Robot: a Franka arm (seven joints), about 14 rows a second.
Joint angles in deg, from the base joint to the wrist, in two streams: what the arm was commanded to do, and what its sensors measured. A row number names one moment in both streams.
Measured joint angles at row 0: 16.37, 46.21, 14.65, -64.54, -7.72, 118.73, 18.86
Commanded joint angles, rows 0 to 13: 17.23, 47.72, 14.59, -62.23, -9.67, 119.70, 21.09; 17.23, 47.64, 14.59, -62.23, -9.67, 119.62, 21.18; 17.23, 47.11, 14.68, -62.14, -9.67, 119.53, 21.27; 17.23, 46.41, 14.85, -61.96, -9.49, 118.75, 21.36; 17.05, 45.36, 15.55, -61.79, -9.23, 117.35, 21.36; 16.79, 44.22, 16.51, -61.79, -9.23, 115.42, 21.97; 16.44, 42.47, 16.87, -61.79, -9.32, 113.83, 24.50; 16.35, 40.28, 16.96, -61.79, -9.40, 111.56, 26.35; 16.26, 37.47, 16.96, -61.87, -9.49, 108.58, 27.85; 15.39, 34.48, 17.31, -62.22, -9.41, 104.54, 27.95; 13.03, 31.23, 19.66, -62.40, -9.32, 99.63, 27.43; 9.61, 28.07, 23.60, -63.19, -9.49, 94.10, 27.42; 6.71, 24.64, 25.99, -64.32, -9.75, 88.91, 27.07; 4.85, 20.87, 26.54, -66.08, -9.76, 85.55, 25.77
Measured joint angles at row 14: 9.95, 29.06, 23.19, -60.18, -8.72, 91.11, 25.63
